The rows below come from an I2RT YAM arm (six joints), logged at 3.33 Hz.
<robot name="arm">
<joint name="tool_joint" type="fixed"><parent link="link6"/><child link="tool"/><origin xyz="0 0 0" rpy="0 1.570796 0"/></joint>
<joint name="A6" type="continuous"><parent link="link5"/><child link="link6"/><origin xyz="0.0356 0 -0.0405" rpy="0 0 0"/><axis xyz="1 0 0"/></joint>
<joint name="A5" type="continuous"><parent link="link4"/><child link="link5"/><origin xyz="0.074 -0.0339 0.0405" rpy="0 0 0"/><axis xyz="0 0 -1"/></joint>
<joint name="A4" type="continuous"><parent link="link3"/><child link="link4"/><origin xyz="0.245 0.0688 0.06" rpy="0 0 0"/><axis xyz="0 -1 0"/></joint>
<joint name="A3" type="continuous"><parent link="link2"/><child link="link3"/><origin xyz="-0.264 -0.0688 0" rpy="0 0 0"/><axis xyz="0 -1 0"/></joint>
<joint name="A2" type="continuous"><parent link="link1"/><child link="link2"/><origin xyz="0.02 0.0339 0.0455" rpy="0 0 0"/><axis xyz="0 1 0"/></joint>
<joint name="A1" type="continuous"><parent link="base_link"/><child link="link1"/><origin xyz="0 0 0.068" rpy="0 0 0"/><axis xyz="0 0 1"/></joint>
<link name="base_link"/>
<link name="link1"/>
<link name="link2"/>
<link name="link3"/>
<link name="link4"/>
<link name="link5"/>
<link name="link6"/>
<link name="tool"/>
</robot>
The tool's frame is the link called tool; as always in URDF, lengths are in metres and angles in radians. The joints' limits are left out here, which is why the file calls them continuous.
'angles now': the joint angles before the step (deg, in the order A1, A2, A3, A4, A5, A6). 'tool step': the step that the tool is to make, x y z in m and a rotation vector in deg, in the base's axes. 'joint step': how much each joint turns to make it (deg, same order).
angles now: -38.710 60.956 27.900 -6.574 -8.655 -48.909
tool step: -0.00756 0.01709 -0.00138 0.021 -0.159 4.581
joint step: 2.150 -4.916 -2.402 -2.649 -1.943 -1.486
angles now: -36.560 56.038 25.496 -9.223 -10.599 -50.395
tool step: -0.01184 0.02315 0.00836 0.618 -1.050 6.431
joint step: 3.136 -8.220 -0.965 -7.020 -3.245 -1.278
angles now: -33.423 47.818 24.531 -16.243 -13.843 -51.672
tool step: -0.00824 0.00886 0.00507 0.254 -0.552 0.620
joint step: 0.993 -4.428 -0.160 -3.787 -0.036 0.652
